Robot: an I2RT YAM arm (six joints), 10 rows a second.
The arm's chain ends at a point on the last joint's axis. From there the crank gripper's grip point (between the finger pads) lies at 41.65 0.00 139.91 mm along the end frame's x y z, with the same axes.
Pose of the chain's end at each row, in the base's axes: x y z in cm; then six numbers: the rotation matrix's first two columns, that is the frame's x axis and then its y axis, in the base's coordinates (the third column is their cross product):
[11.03 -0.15 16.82 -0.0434 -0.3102 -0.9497 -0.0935 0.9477 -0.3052]
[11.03 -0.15 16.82 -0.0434 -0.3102 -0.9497 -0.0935 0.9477 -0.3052]
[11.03 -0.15 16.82 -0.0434 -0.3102 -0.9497 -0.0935 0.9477 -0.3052]
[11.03 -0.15 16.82 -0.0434 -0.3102 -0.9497 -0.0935 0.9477 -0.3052]
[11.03 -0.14 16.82 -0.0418 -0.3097 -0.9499 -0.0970 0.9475 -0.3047]
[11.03 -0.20 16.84 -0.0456 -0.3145 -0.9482 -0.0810 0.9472 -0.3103]
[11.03 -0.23 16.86 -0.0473 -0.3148 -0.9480 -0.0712 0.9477 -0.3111]
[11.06 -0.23 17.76 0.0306 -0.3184 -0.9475 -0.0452 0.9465 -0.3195]
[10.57 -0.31 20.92 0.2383 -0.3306 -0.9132 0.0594 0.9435 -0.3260]
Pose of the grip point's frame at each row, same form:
[24.77 -0.38 11.88 -0.0434 -0.3102 -0.9497 -0.0935 0.9477 -0.3052]
[24.77 -0.38 11.88 -0.0434 -0.3102 -0.9497 -0.0935 0.9477 -0.3052]
[24.77 -0.38 11.88 -0.0434 -0.3102 -0.9497 -0.0935 0.9477 -0.3052]
[24.77 -0.38 11.88 -0.0434 -0.3102 -0.9497 -0.0935 0.9477 -0.3052]
[24.77 -0.32 11.89 -0.0418 -0.3097 -0.9499 -0.0970 0.9475 -0.3047]
[24.77 -0.63 11.93 -0.0456 -0.3145 -0.9482 -0.0810 0.9472 -0.3103]
[24.77 -0.80 11.97 -0.0473 -0.3148 -0.9480 -0.0712 0.9477 -0.3111]
[25.16 -0.82 14.02 0.0306 -0.3184 -0.9475 -0.0452 0.9465 -0.3195]
[25.13 -1.36 20.54 0.2383 -0.3306 -0.9132 0.0594 0.9435 -0.3260]

